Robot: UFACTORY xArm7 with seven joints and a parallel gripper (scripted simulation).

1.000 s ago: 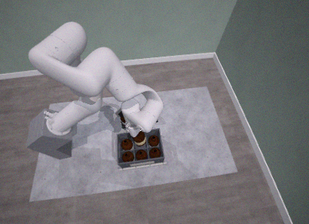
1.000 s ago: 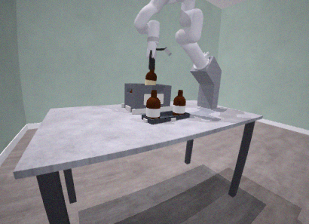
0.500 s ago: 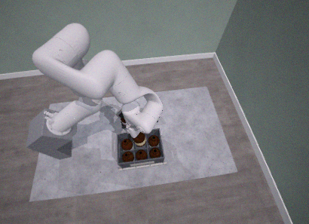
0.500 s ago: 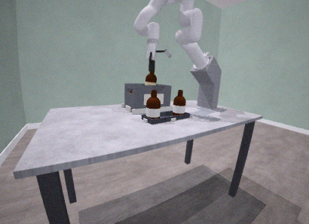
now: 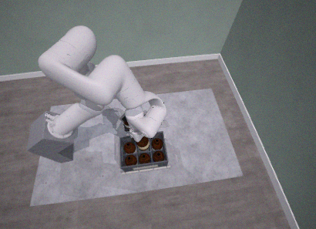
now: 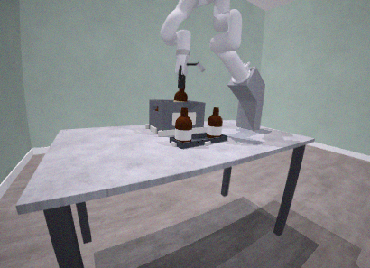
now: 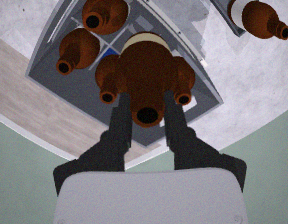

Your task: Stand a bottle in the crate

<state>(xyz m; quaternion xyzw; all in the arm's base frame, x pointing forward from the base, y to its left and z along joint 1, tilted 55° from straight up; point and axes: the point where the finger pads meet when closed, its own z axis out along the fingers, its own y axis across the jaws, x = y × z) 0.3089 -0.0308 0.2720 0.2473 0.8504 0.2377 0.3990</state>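
The glass bottle lies 80 mm below my hand. From my hand the other things lie so: grey crate 10 mm ahead, 40 mm to the right, 180 mm below; dark tray 60 mm behind, 200 mm to the left, 250 mm below.
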